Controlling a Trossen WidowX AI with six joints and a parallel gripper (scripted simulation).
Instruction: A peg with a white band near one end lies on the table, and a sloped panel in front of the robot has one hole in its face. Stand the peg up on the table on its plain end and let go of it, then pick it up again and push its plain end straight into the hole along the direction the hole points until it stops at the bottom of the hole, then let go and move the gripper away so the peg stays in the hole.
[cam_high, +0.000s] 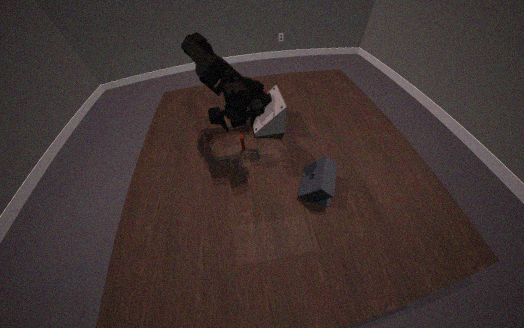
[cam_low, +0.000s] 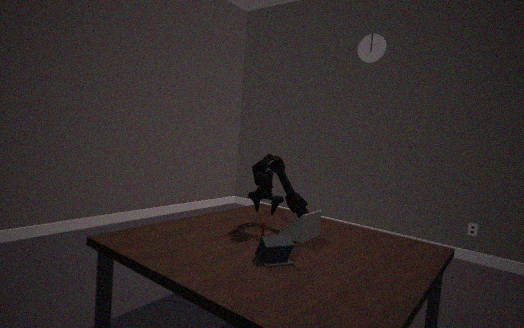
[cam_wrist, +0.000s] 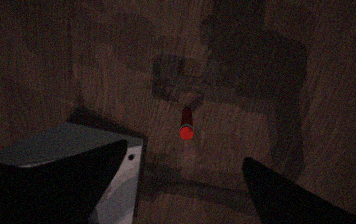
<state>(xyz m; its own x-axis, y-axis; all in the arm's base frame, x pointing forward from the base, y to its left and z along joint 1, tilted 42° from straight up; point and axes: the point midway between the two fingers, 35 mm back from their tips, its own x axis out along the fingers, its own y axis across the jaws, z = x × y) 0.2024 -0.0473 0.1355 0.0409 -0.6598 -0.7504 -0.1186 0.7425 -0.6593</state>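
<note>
The red peg lies 6 cm below my gripper tip. Round my gripper tip: grey sloped panel 25 cm to the left, 22 cm ahead, 7 cm below.
</note>
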